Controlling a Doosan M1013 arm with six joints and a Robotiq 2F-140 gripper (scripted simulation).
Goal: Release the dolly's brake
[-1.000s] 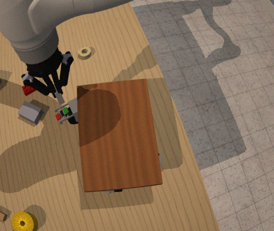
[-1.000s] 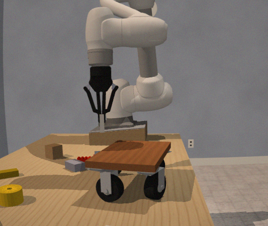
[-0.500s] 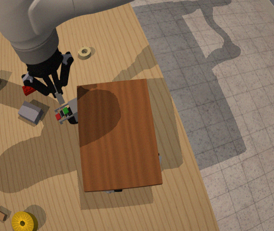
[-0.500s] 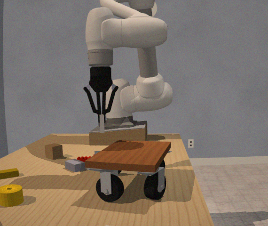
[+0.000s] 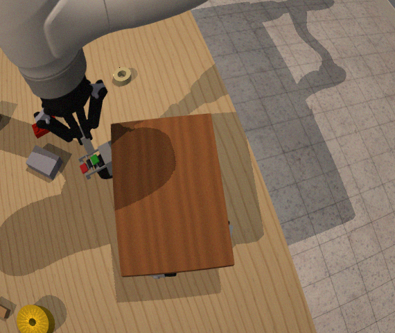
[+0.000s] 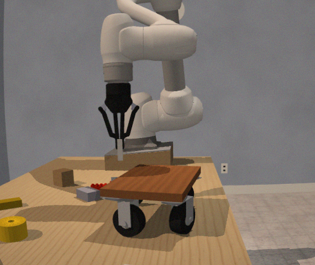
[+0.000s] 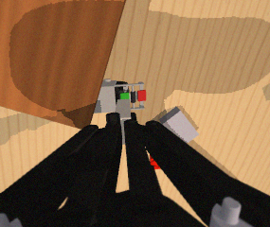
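Now: the brake pedal 1 cm to the right of my hand and 10 cm below it. Round my hand: pale ring 25 cm behind, 9 cm to the left, 17 cm below; grey block 6 cm behind, 14 cm to the right, 17 cm below; red toy brick 16 cm behind, 13 cm to the right, 17 cm below.
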